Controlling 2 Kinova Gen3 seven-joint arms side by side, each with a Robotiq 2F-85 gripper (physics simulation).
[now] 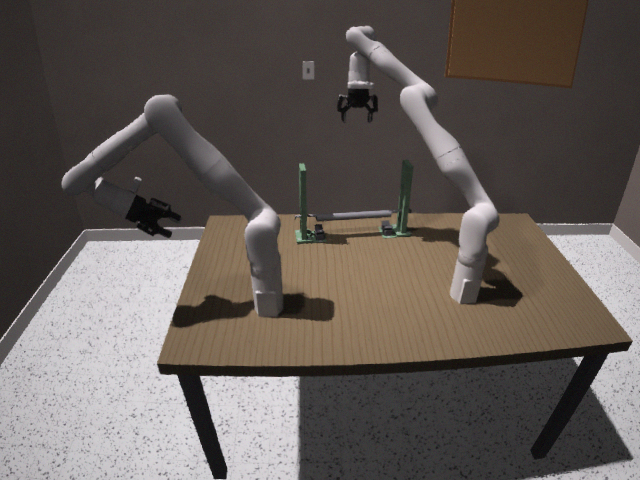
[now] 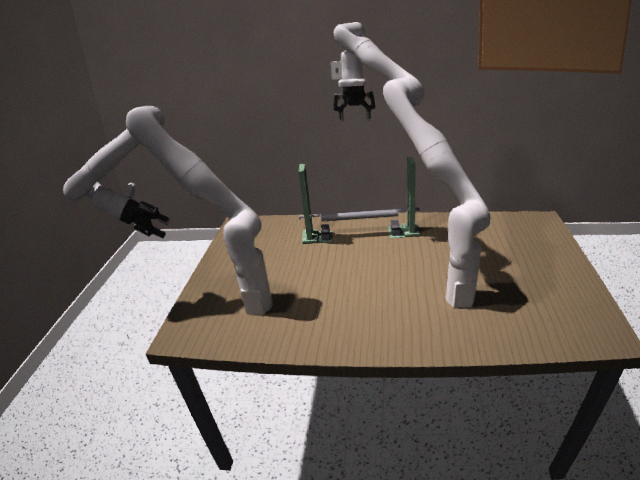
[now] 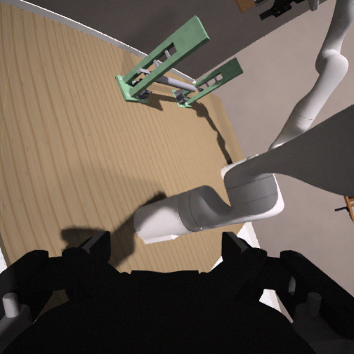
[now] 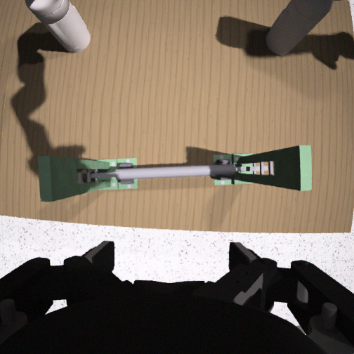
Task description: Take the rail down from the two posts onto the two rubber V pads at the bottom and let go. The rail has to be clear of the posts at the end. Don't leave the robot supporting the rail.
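Frame: origin at the left arm's base, x left, y down, z back, level; millimetres.
Where they show: left gripper, fingertip midpoint: (image 1: 175, 228) (image 2: 166, 229); right gripper, fingertip midpoint: (image 1: 356, 122) (image 2: 355, 120); left arm's base, link origin: (image 1: 269, 307) (image 2: 258, 305); right arm's base, link origin: (image 1: 463, 294) (image 2: 460, 298).
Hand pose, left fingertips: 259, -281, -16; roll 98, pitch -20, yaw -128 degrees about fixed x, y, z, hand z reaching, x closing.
Each offset is from my left fingertips to the centre of the thing, as dx, dy, dz. Level surfaces: height alone.
The grey rail {-561, +196, -426} (image 1: 361, 214) (image 2: 367, 213) (image 3: 175, 83) (image 4: 170, 172) lies roughly level between two green slotted posts, the left one {-390, +131, -407} (image 1: 302, 201) (image 2: 306, 201) (image 4: 305, 168) and the right one {-731, +131, -446} (image 1: 405, 196) (image 2: 410, 196) (image 4: 46, 178). Its thin ends reach into the post slots. It is above the two dark V pads, left (image 1: 319, 232) (image 2: 325, 231) and right (image 1: 387, 227) (image 2: 395, 227), with a gap visible. My left gripper (image 1: 174, 225) (image 2: 163, 226) (image 3: 166, 243) is open and empty, far left of the posts. My right gripper (image 1: 356, 119) (image 2: 355, 117) (image 4: 171, 254) is open and empty, high above the rail, fingers down.
The posts stand near the back edge of the wooden table {dy +281} (image 1: 361, 320) (image 2: 361, 320). The left arm's base (image 1: 267, 297) (image 2: 254, 297) and right arm's base (image 1: 466, 286) (image 2: 461, 289) stand nearer the front. The right forearm slants above and right of the right post.
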